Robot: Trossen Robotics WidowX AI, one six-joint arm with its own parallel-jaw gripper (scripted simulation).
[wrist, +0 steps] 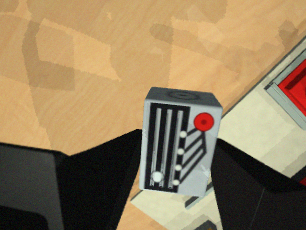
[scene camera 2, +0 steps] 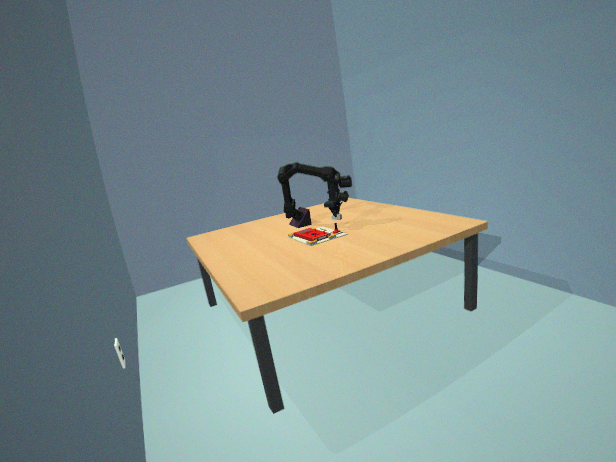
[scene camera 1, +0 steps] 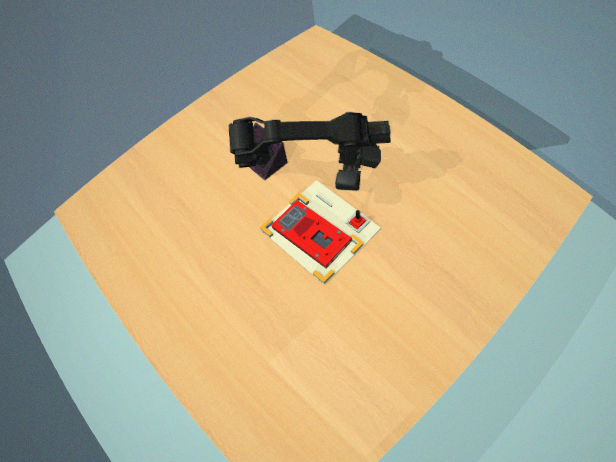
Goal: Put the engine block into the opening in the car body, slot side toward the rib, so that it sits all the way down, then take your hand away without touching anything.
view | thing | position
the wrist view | gripper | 177,142
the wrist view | engine block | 181,125
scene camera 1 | gripper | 351,178
